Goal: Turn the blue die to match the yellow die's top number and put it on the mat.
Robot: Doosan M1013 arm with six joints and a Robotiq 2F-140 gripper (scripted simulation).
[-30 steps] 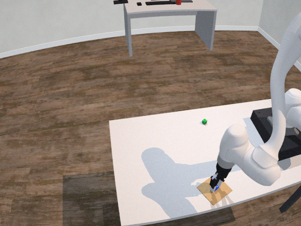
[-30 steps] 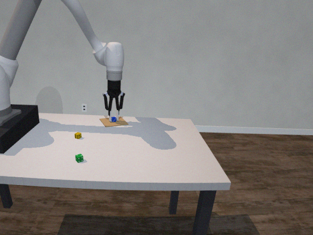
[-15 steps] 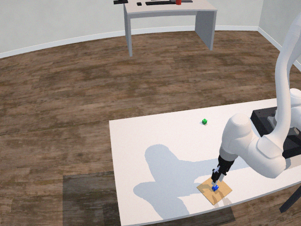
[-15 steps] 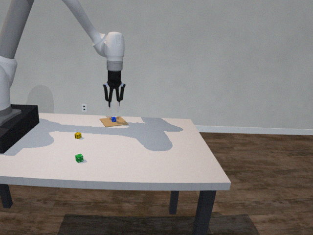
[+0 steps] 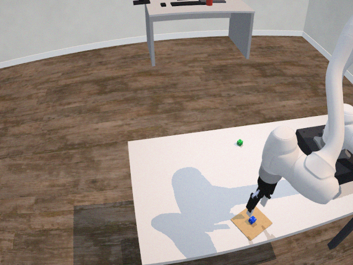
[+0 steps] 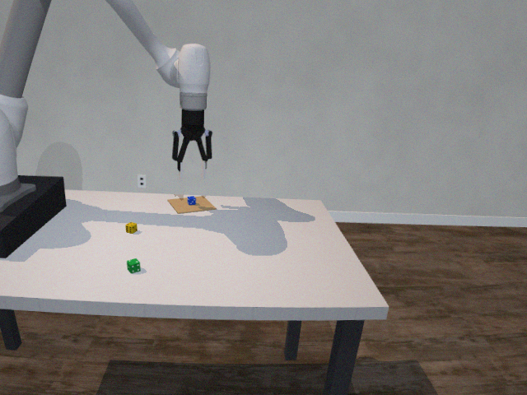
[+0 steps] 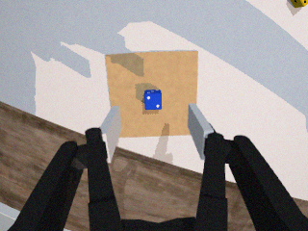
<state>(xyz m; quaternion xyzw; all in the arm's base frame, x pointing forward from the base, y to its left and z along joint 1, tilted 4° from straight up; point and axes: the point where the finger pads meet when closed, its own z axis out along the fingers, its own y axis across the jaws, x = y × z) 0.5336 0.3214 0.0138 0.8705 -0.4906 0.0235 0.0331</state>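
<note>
Now: the blue die 110 mm below my hand and 10 mm to the left of it. From my hand the other things lie so: yellow die: 260 mm to the right, 120 mm behind, 110 mm below; then tan mat: 120 mm below; then green die: 480 mm to the right, 110 mm below, 30 mm behind.
</note>
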